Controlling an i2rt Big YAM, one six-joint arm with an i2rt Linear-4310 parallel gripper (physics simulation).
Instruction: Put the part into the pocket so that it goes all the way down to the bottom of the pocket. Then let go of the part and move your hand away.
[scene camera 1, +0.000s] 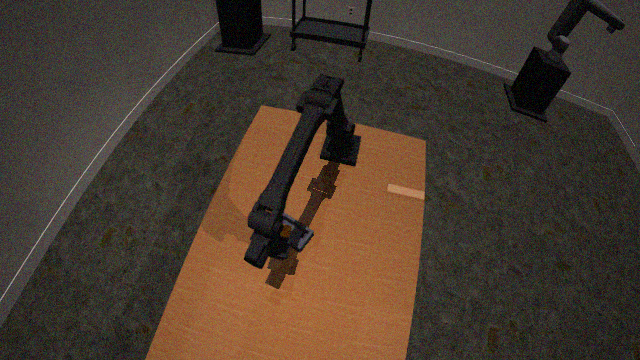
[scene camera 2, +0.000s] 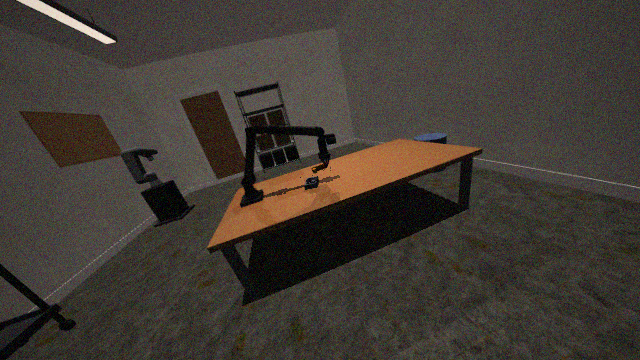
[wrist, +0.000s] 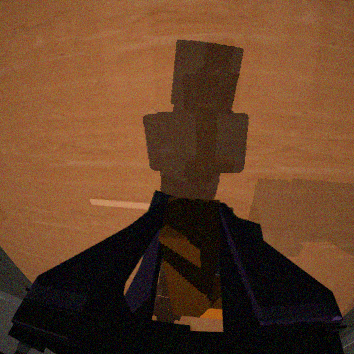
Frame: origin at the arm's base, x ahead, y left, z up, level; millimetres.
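Seen in the pictures: gripper, fingertip midpoint: (scene camera 1: 277, 255) (scene camera 2: 326, 166) (wrist: 191, 211); arm's base at its link origin: (scene camera 1: 341, 146) (scene camera 2: 252, 196).
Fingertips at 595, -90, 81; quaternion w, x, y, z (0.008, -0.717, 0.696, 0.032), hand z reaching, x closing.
Offsets run from my fingertips to a thing's top centre, as dx, dy, dz. Level surfaces: height alone.
An orange part @[-54, -16, +20] (scene camera 1: 285, 230) (scene camera 2: 315, 170) (wrist: 181, 250) is held between the fingers, partly shadowed and partly hidden by them. My gripper (scene camera 1: 281, 244) (scene camera 2: 324, 167) (wrist: 191, 211) is shut on the part. The grey block with the pocket @[-136, +3, -73] (scene camera 1: 305, 241) (scene camera 2: 312, 183) sits on the table. In scene camera 1 the gripper and part overlap the block and hide much of its pocket. In scene camera 2 the part hangs above the block with a gap between them. I cannot tell whether it is exactly over the pocket. The block does not show clearly in the wrist view.
The arm's base (scene camera 1: 341, 149) (scene camera 2: 251, 197) stands at one end of the wooden table @[dz -109] (scene camera 1: 360, 280) (scene camera 2: 390, 160). A pale strip (scene camera 1: 405, 191) (wrist: 119, 204) lies near the table's side edge. The arm casts dark shadows on the table around the block.
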